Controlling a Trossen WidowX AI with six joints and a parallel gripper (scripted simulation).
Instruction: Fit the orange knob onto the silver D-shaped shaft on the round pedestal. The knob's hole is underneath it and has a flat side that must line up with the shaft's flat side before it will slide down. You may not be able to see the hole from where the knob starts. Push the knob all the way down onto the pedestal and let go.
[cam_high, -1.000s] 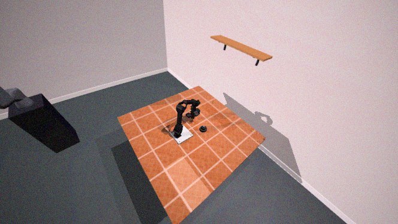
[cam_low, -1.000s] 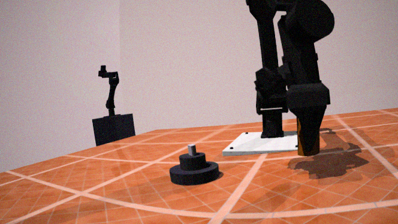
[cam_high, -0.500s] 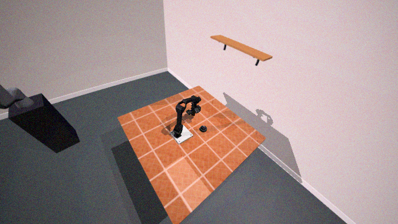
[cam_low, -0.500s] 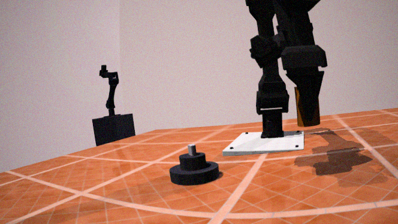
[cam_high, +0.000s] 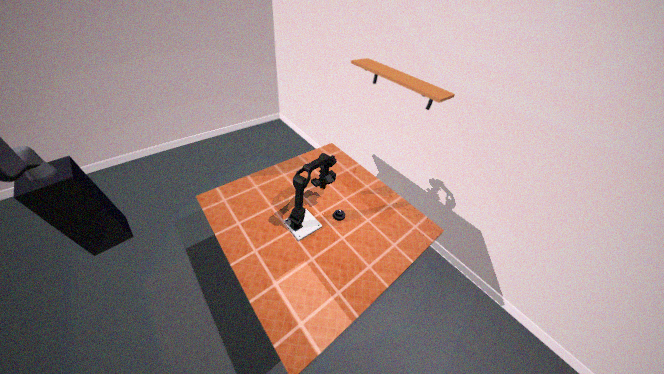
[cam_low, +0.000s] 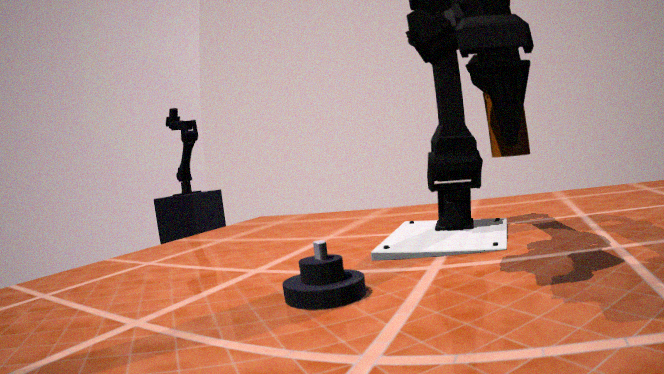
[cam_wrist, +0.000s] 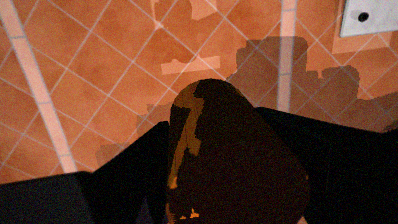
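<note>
My gripper tip is 1 cm past the round pedestal, 20 cm to the left of it and 10 cm above it. Also, from my gripper tip: orange knob (3 cm above).
</note>
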